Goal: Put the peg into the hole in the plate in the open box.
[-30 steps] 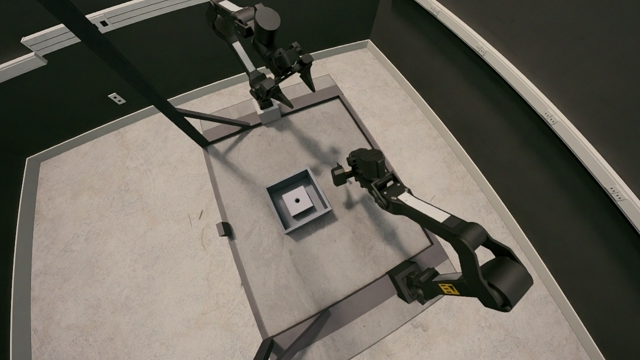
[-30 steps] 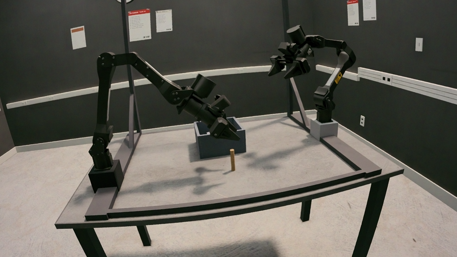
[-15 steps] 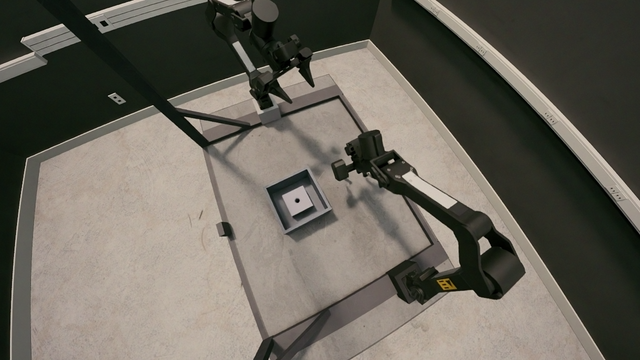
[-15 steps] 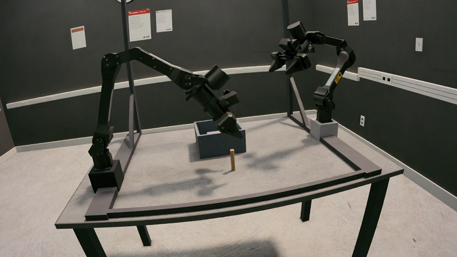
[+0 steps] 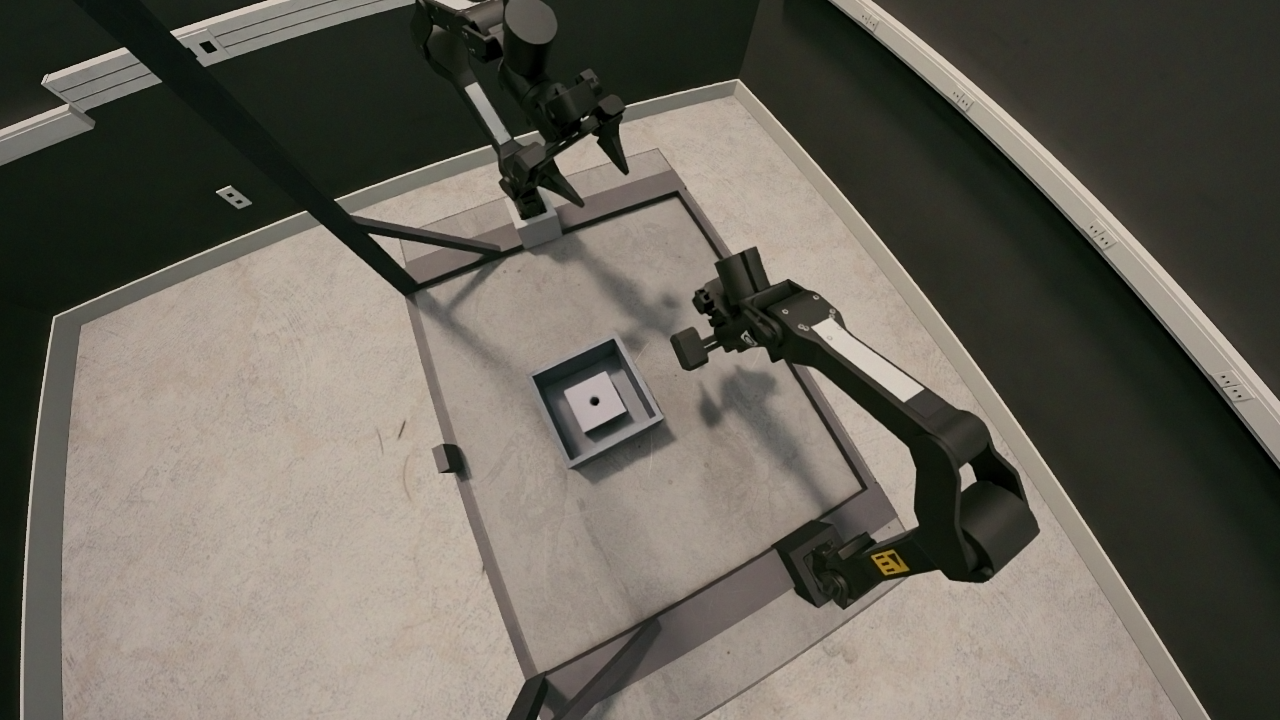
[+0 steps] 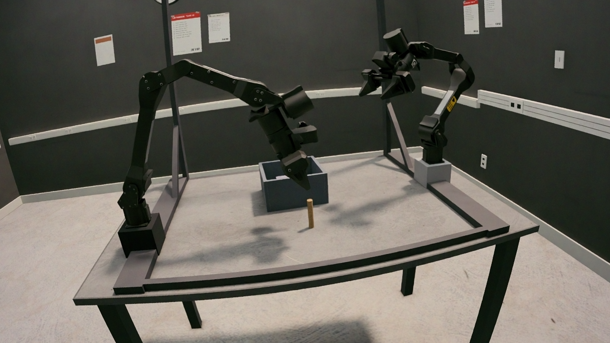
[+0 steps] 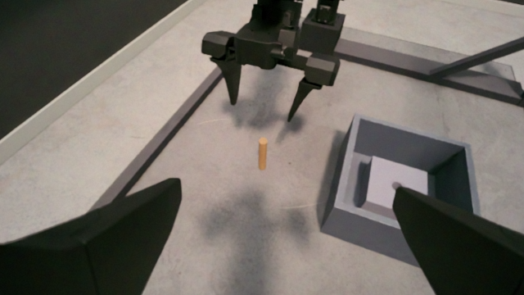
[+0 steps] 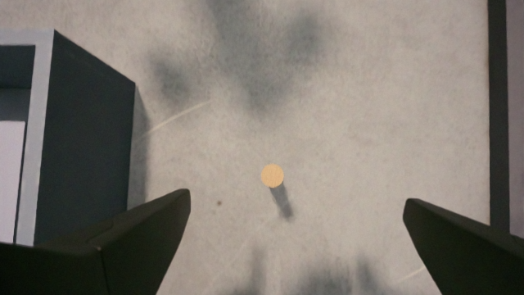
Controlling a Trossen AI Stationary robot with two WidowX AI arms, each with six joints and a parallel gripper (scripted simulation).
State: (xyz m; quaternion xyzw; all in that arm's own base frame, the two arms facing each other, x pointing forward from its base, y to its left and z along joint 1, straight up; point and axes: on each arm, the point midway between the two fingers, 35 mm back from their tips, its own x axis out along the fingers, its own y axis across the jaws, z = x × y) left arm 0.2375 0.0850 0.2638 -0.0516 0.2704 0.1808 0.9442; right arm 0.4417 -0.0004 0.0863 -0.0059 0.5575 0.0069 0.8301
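Right now my right hand is 3 cm to the right of the wooden peg and 12 cm above it. From my right hand the other things lie so: pale plate 23 cm behind, 5 cm to the left, 12 cm below; blue-grey box 23 cm behind, 5 cm to the left, 14 cm below.
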